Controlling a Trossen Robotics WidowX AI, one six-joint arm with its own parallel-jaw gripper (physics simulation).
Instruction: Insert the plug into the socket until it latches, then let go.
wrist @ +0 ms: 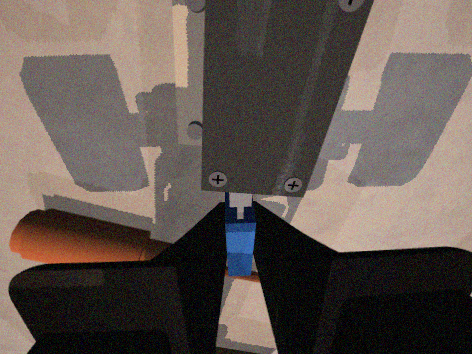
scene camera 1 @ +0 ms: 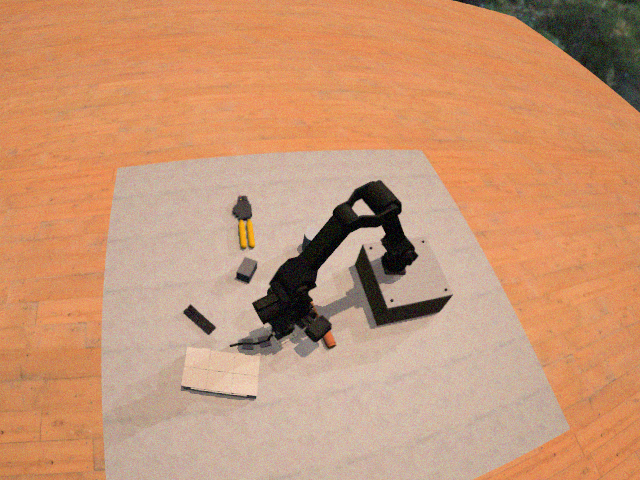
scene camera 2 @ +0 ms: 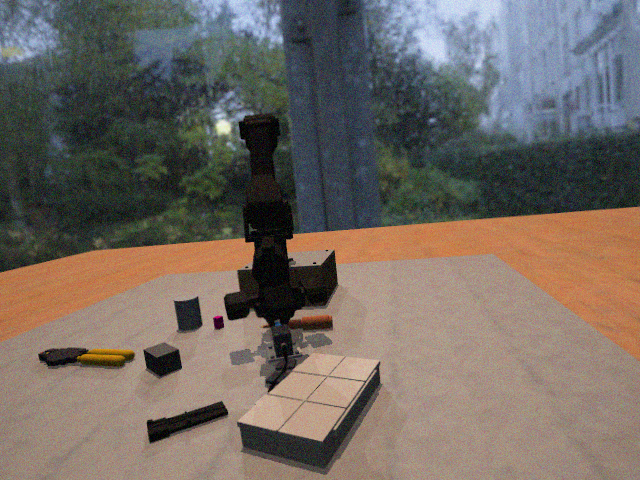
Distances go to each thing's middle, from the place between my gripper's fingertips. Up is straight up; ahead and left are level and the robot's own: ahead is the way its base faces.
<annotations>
My hand is 1 cm below the blue plug (wrist: pixel 240 223). The rest, counted from my hand: socket (scene camera 2: pixel 281 334) 5 cm ahead, 3 cm to the left, 1 cm above; dark cube (scene camera 2: pixel 162 359) 16 cm to the right, 15 cm ahead, 1 cm above; orange-handled screwdriver (wrist: pixel 52 236) 6 cm behind, 1 cm to the left.
</annotations>
